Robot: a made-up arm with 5 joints. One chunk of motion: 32 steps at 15 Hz.
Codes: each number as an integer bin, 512 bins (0 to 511) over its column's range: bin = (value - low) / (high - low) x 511, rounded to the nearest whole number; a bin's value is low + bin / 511 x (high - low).
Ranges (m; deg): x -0.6..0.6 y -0.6..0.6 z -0.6..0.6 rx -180..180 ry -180..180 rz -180..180
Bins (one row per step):
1: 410 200 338 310 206 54
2: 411 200 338 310 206 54
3: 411 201 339 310 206 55
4: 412 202 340 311 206 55
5: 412 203 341 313 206 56
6: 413 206 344 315 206 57
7: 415 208 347 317 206 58
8: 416 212 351 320 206 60
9: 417 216 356 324 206 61
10: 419 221 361 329 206 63
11: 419 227 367 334 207 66
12: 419 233 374 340 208 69
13: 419 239 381 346 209 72
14: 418 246 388 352 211 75
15: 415 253 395 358 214 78
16: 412 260 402 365 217 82
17: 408 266 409 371 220 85
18: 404 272 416 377 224 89
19: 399 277 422 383 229 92
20: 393 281 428 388 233 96
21: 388 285 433 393 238 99
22: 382 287 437 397 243 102
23: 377 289 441 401 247 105
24: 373 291 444 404 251 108
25: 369 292 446 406 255 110
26: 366 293 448 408 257 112
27: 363 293 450 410 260 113
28: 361 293 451 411 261 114
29: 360 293 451 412 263 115
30: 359 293 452 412 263 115
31: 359 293 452 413 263 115
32: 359 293 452 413 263 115
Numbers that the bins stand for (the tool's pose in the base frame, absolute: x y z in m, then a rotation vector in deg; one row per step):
1: 0.3628 -0.1303 0.1937 38.40 -34.87 -141.96
2: 0.3652 -0.1303 0.1937 38.40 -34.87 -141.96
3: 0.3652 -0.1280 0.1961 38.40 -34.87 -141.25
4: 0.3675 -0.1256 0.1984 39.10 -34.87 -141.25
5: 0.3675 -0.1233 0.2008 40.51 -34.87 -140.55
6: 0.3699 -0.1162 0.2078 41.92 -34.87 -139.84
7: 0.3746 -0.1115 0.2149 43.33 -34.87 -139.14
8: 0.3769 -0.1022 0.2243 45.44 -34.87 -137.73
9: 0.3793 -0.0928 0.2360 48.26 -34.87 -137.03
10: 0.3840 -0.0810 0.2477 51.78 -34.87 -135.62
11: 0.3840 -0.0669 0.2618 55.30 -34.17 -133.50
12: 0.3840 -0.0528 0.2783 59.53 -33.46 -131.39
13: 0.3840 -0.0387 0.2947 63.76 -32.76 -129.28
14: 0.3816 -0.0223 0.3112 67.98 -31.35 -127.16
15: 0.3746 -0.0059 0.3276 72.21 -29.24 -125.05
16: 0.3675 0.0106 0.3440 77.14 -27.12 -122.23
17: 0.3581 0.0247 0.3605 81.37 -25.01 -120.12
18: 0.3487 0.0387 0.3769 85.60 -22.19 -117.30
19: 0.3370 0.0505 0.3910 89.82 -18.67 -115.19
20: 0.3229 0.0599 0.4051 93.35 -15.85 -112.37
21: 0.3112 0.0693 0.4168 96.87 -12.33 -110.25
22: 0.2971 0.0740 0.4262 99.69 -8.81 -108.14
23: 0.2853 0.0787 0.4356 102.50 -5.99 -106.03
24: 0.2759 0.0834 0.4427 104.62 -3.17 -103.91
25: 0.2665 0.0857 0.4474 106.03 -0.35 -102.50
26: 0.2595 0.0881 0.4521 107.44 1.06 -101.10
27: 0.2524 0.0881 0.4568 108.85 3.17 -100.39
28: 0.2477 0.0881 0.4591 109.55 3.87 -99.69
29: 0.2454 0.0881 0.4591 110.25 5.28 -98.98
30: 0.2431 0.0881 0.4614 110.25 5.28 -98.98
31: 0.2431 0.0881 0.4614 110.96 5.28 -98.98
32: 0.2431 0.0881 0.4614 110.96 5.28 -98.98

